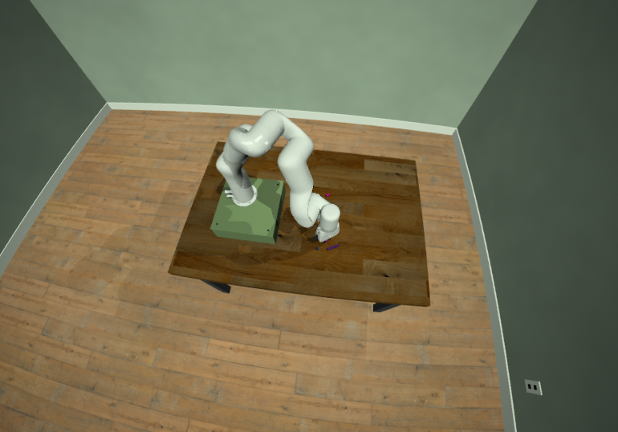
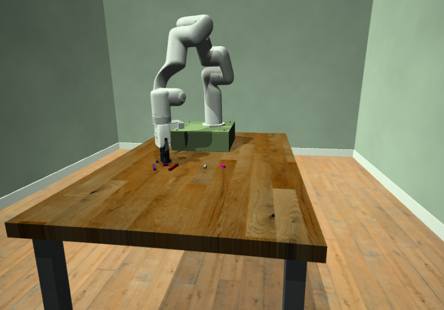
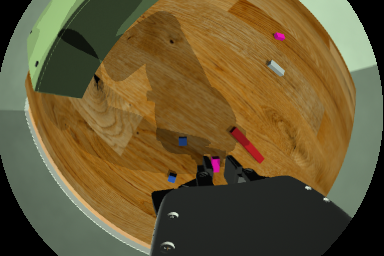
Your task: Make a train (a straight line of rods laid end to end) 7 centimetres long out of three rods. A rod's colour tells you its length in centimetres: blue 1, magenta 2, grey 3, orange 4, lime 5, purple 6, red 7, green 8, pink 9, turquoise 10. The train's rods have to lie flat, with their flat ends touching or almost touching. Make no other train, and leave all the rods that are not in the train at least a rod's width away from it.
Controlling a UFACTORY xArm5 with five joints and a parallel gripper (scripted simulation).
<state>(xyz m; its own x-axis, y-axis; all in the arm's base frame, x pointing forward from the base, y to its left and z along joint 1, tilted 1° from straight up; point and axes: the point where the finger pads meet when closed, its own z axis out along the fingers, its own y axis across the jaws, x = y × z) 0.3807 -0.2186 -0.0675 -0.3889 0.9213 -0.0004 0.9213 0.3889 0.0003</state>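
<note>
Right now my hand is 3 cm short of the purple rod, 4 cm to the left of it and 3 cm above it. Also, from my hand: red rod 4 cm ahead, 4 cm to the left, 3 cm below; then grey rod 4 cm ahead, 17 cm to the left, 3 cm below.
</note>
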